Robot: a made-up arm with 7 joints.
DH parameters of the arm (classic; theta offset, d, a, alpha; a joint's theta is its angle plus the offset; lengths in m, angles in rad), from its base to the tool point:
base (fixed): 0 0 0 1.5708
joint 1: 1.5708 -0.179 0 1.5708
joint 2: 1.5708 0 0 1.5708
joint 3: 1.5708 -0.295 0 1.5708
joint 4: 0 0 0 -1.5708
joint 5: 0 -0.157 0 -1.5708
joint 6: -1.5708 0 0 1.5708
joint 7: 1.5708 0 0 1.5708
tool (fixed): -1.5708 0 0 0
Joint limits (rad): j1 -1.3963..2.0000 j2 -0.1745..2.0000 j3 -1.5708..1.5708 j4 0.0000..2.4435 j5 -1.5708..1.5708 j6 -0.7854..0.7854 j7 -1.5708..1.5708
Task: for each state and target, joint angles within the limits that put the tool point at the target. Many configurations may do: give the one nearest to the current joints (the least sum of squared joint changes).
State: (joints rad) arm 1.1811 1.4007 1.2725 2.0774 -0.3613 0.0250 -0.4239
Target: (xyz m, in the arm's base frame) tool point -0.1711 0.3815 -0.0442
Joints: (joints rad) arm 1.8236 1.7314 1.5708 2.0106 -0.3613 0.0250 -0.4239
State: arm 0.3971 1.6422 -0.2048 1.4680 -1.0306 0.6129 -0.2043
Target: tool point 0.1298 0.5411 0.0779
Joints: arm 0.1340 1.7692 -0.0909 1.0959 -1.0306 0.6129 -0.2043
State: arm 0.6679 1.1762 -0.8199 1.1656 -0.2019 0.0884 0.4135
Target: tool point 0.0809 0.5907 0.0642
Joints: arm 1.0271 1.5865 -0.4136 0.7386 -0.2019 0.0884 0.4135
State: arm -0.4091 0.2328 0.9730 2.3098 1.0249 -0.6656 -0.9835
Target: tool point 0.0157 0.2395 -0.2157
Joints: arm -0.3203 -0.1188 0.7910 2.2931 1.0249 -0.6656 -0.9835
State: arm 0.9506 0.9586 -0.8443 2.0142 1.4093 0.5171 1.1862
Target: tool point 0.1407 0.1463 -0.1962
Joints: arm 0.4316 0.3941 -1.2102 2.1709 1.4093 0.5171 1.1862
